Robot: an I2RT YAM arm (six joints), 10 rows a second.
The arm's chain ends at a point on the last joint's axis. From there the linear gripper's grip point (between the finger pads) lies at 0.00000 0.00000 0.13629 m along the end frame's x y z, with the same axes.
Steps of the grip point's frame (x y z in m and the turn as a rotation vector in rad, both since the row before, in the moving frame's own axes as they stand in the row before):
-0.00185, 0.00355, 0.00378, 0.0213, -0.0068, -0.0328
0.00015, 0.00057, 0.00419, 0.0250, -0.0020, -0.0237
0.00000, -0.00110, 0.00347, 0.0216, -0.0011, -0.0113
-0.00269, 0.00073, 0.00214, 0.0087, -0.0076, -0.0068
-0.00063, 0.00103, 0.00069, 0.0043, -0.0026, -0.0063
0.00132, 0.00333, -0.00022, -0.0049, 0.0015, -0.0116
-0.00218, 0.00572, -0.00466, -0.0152, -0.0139, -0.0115
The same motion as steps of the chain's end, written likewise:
-0.00088, 0.00644, 0.00381, 0.0213, -0.0068, -0.0328
0.00046, 0.00397, 0.00423, 0.0250, -0.0020, -0.0237
0.00017, 0.00184, 0.00350, 0.0216, -0.0011, -0.0113
-0.00165, 0.00191, 0.00215, 0.0087, -0.0076, -0.0068
-0.00027, 0.00161, 0.00069, 0.0043, -0.0026, -0.0063
0.00111, 0.00266, -0.00022, -0.0049, 0.0015, -0.0116
-0.00030, 0.00364, -0.00463, -0.0152, -0.0139, -0.0115

